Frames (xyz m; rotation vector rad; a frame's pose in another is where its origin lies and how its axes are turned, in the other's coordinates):
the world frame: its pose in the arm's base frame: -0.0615 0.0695 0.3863 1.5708 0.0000 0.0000
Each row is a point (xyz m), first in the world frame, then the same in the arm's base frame.
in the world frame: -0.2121 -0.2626 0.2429
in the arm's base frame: -0.2736 -0.1734 0.1237
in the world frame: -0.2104 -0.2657 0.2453
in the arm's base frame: -0.2719 -0.1758 0.1206
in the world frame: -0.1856 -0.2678 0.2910
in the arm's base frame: -0.2471 -0.2215 0.1185
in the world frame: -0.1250 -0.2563 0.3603
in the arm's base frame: -0.1865 -0.2908 0.1300
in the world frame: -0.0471 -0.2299 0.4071
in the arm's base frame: -0.1086 -0.3376 0.1564
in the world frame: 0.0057 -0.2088 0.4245
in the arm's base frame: -0.0558 -0.3550 0.1775
